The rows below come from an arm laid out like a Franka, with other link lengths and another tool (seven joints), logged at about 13 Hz.
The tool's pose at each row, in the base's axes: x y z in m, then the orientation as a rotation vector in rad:
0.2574 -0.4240 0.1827 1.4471 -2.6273 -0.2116
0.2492 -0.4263 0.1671 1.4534 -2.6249 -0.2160
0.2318 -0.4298 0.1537 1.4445 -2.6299 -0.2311
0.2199 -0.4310 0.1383 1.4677 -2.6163 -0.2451
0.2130 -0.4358 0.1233 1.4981 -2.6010 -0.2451
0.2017 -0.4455 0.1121 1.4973 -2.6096 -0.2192
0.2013 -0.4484 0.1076 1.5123 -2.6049 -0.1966
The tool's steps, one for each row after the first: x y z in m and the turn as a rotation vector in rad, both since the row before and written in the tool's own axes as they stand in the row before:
0.0055 0.0027 0.0167 -0.0018 -0.0020 -0.0047
0.0115 0.0101 0.0162 -0.0083 -0.0065 0.0060
0.0067 0.0062 0.0172 -0.0075 -0.0031 -0.0184
0.0071 0.0002 0.0156 0.0013 0.0009 -0.0225
0.0137 0.0025 0.0124 0.0176 0.0039 0.0040
0.0025 -0.0019 0.0043 0.0142 0.0068 -0.0093

